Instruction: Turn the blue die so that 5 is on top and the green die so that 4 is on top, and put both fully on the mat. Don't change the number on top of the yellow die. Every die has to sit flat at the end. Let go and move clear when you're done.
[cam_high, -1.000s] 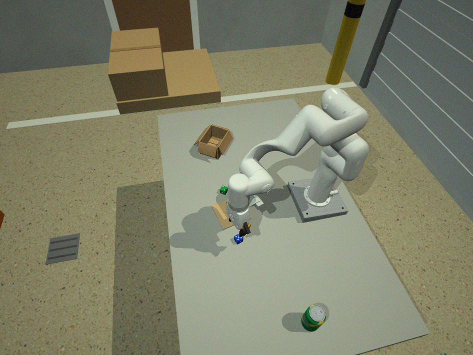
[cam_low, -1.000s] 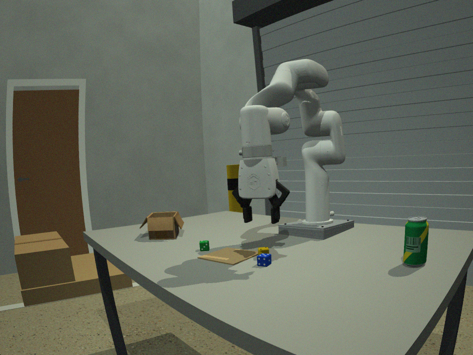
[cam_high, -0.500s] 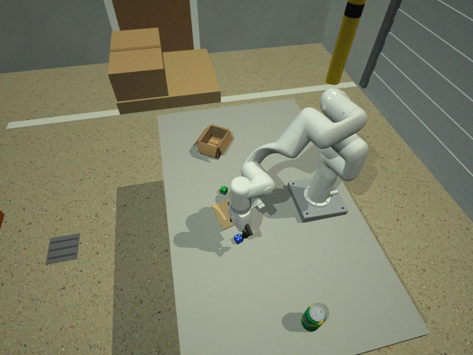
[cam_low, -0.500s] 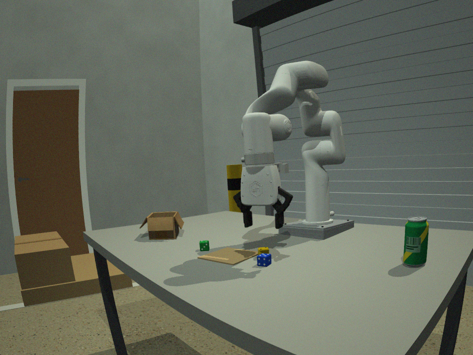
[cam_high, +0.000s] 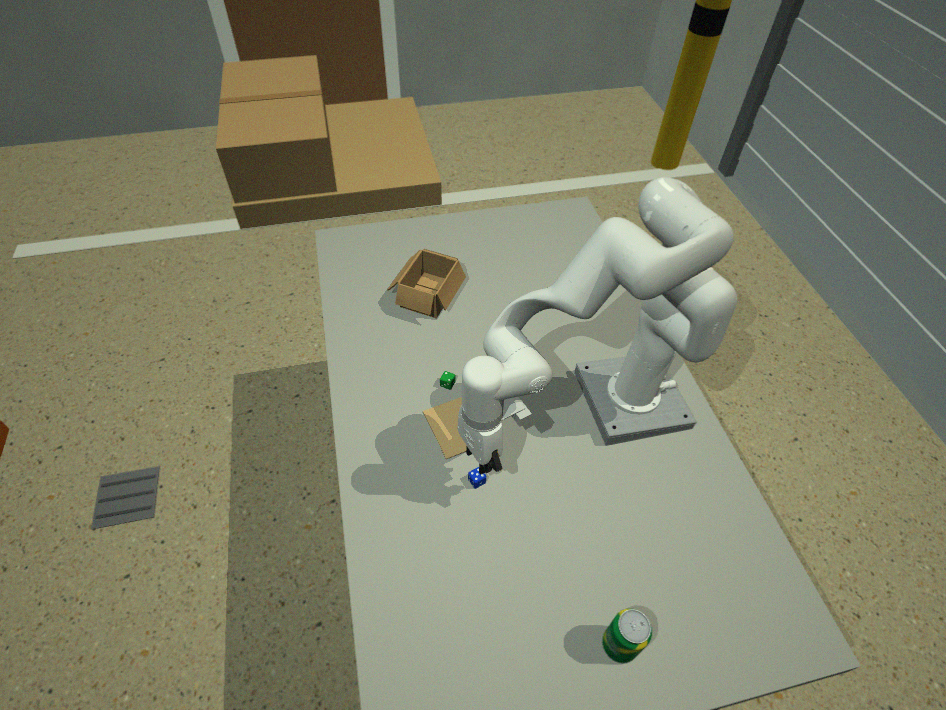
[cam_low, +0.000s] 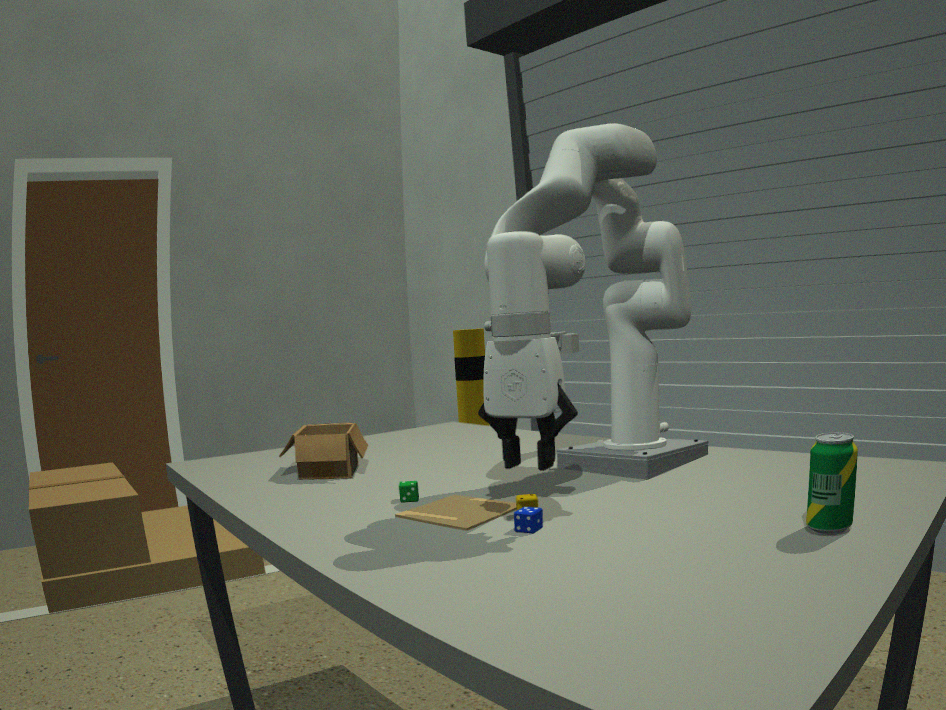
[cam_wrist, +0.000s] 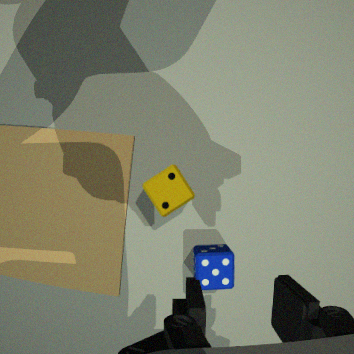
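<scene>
Right now the blue die is 9 cm below my hand. Round my hand: green die 27 cm to the right, 9 cm below; then yellow die 5 cm behind, 5 cm to the right, 9 cm below; then cardboard mat 15 cm to the right, 11 cm below.
</scene>
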